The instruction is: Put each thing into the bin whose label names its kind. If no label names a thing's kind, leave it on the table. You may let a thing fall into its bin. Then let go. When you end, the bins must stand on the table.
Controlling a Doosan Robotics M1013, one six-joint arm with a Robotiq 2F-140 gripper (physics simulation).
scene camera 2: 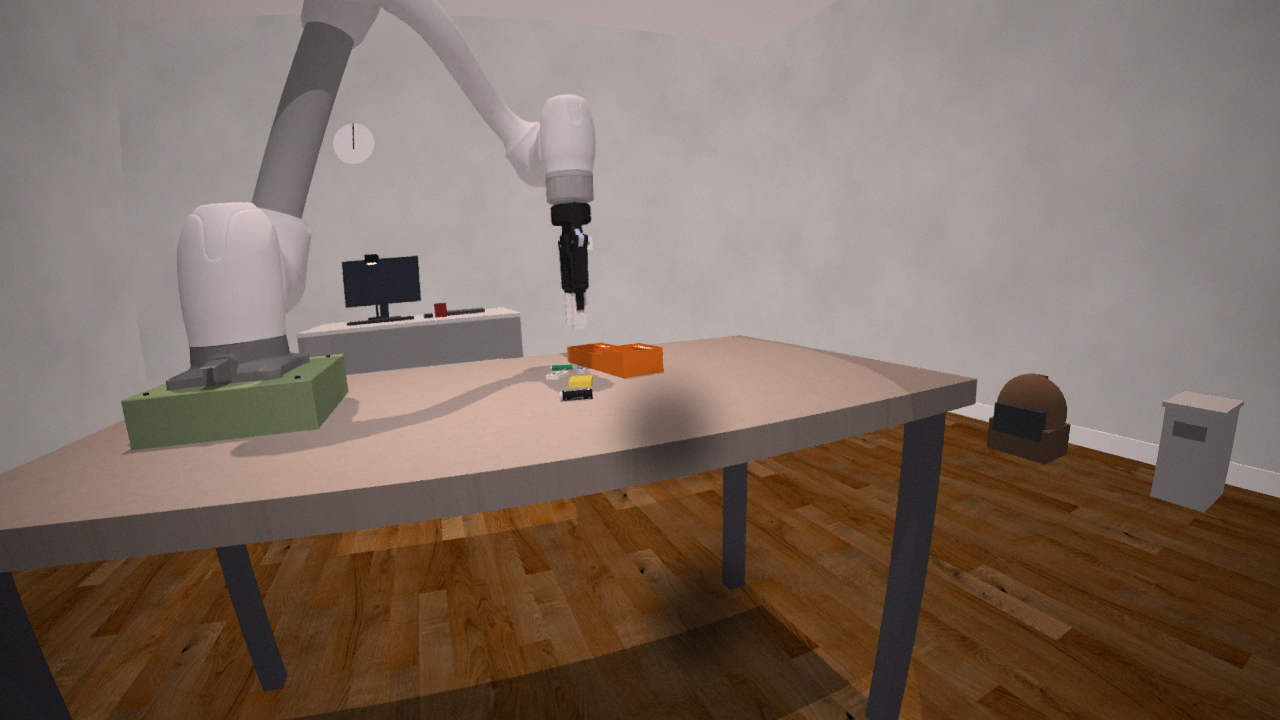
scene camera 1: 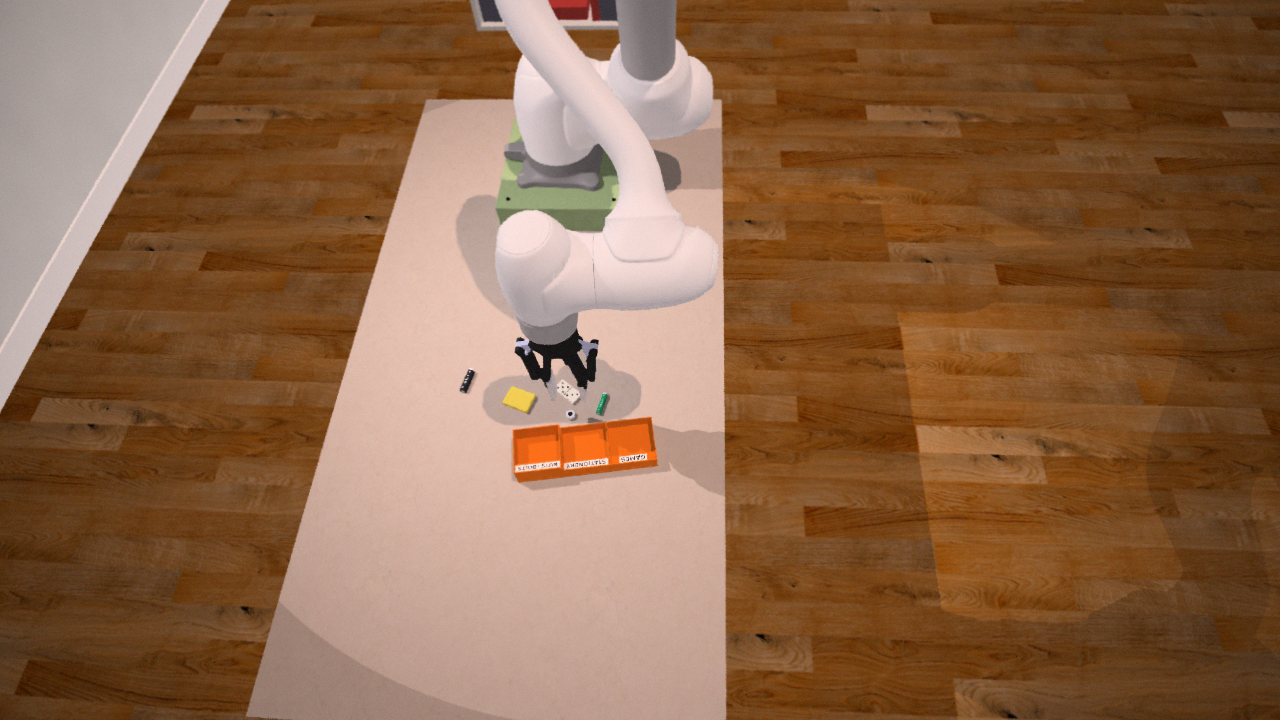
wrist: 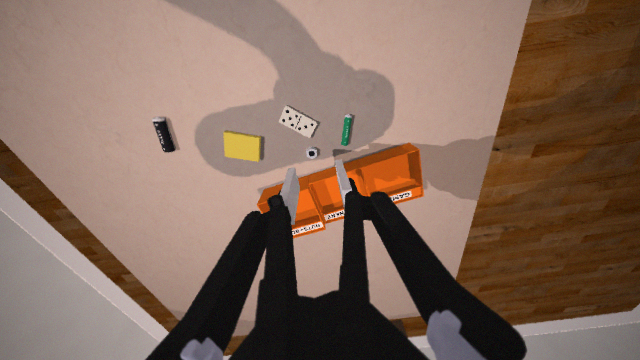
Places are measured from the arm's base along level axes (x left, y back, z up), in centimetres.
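Pixels of known places: gripper, fingertip midpoint: (scene camera 2: 577,327) (scene camera 1: 569,394) (wrist: 316,174); arm's base, link origin: (scene camera 2: 244,374) (scene camera 1: 563,159).
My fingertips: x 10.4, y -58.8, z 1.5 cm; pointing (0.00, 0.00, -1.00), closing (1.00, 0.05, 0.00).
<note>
Ahead of a thing's pixels: the offset from my fingertips to its top centre. Level surfaces: height alone.
My gripper (scene camera 1: 567,388) (scene camera 2: 576,313) (wrist: 316,174) is partly open and empty, high above the table. Below lie a black battery {dx -21.9, dy +5.5, dz -7.3 cm} (scene camera 1: 467,380) (scene camera 2: 576,394) (wrist: 163,135), a yellow pad {dx -11.1, dy +2.2, dz -7.8 cm} (scene camera 1: 519,399) (scene camera 2: 580,382) (wrist: 242,146), a white domino {dx -2.1, dy +4.7, dz -8.1 cm} (scene camera 1: 570,394) (wrist: 298,121), a small nut {dx -0.8, dy -0.1, dz -7.9 cm} (scene camera 1: 570,414) (wrist: 312,153) and a green battery {dx +4.8, dy +2.7, dz -7.7 cm} (scene camera 1: 601,403) (scene camera 2: 561,367) (wrist: 346,130). The three joined orange bins {dx +3.2, dy -7.3, dz -4.1 cm} (scene camera 1: 537,475) (scene camera 2: 640,361) stand on the table, labelled NUTS+BOLTS, STATIONERY and GAMES from left to right in scene camera 1. In the wrist view the fingers partly hide them.
The table {dz -8.8 cm} (scene camera 1: 501,582) (scene camera 2: 447,429) carries the arm's green base block (scene camera 1: 554,210) (scene camera 2: 241,407) at its far end. The nut and green battery lie close to the bins' long side. The black battery lies apart on the left in the wrist view.
</note>
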